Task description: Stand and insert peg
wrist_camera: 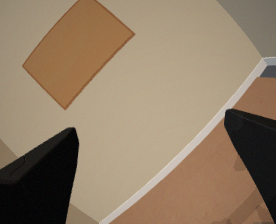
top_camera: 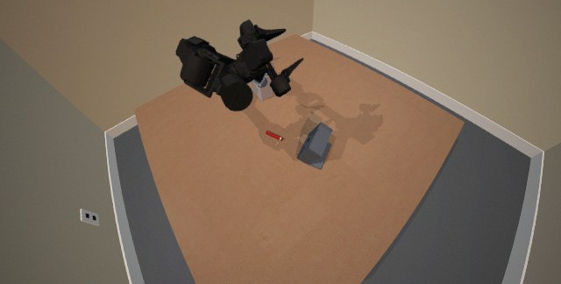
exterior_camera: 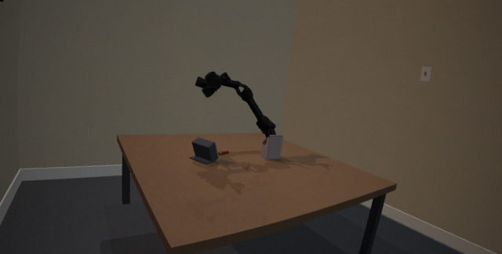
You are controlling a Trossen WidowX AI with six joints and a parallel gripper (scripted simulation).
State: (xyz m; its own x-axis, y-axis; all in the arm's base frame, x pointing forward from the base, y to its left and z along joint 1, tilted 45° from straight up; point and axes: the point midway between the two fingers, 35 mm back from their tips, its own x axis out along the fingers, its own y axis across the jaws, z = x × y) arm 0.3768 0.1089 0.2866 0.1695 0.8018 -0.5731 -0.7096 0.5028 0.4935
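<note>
Right now my gripper tip is 43 cm above the red peg, 7 cm past it and 3 cm to the left of it. The rest, counted from my gripper tip: flat foot (44 cm below, 10 cm ahead, 5 cm to the left); then grey sloped panel (39 cm below, 8 cm ahead, 4 cm to the left).
</note>
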